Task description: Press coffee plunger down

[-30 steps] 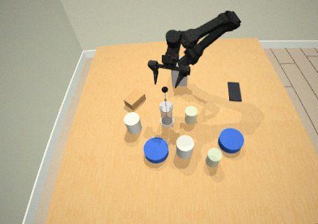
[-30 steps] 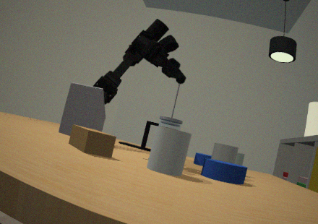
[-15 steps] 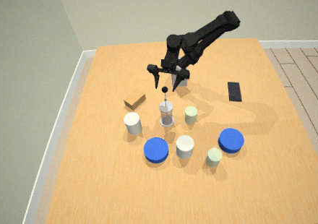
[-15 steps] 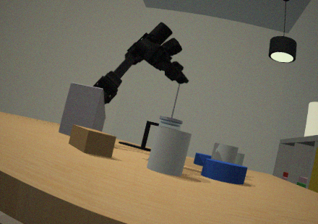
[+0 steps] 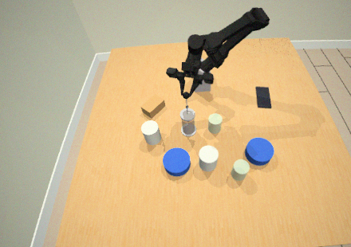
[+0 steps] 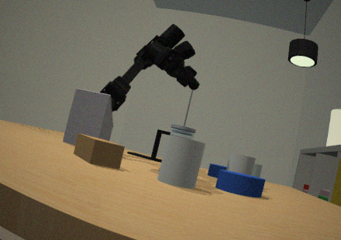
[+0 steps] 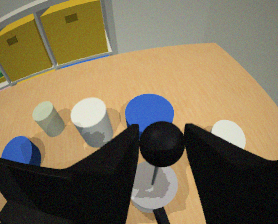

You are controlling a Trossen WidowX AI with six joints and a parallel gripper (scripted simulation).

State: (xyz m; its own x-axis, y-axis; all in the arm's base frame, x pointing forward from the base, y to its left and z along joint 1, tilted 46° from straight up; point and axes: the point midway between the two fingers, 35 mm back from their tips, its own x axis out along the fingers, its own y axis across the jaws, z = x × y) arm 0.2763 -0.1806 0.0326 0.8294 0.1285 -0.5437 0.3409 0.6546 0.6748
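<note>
Now: gripper tip 2 cm past the coffee press and 13 cm above it. Round my gripper tip: black slab: 18 cm behind, 43 cm to the left, 25 cm below; then brown box: 16 cm behind, 18 cm to the right, 23 cm below.
</note>
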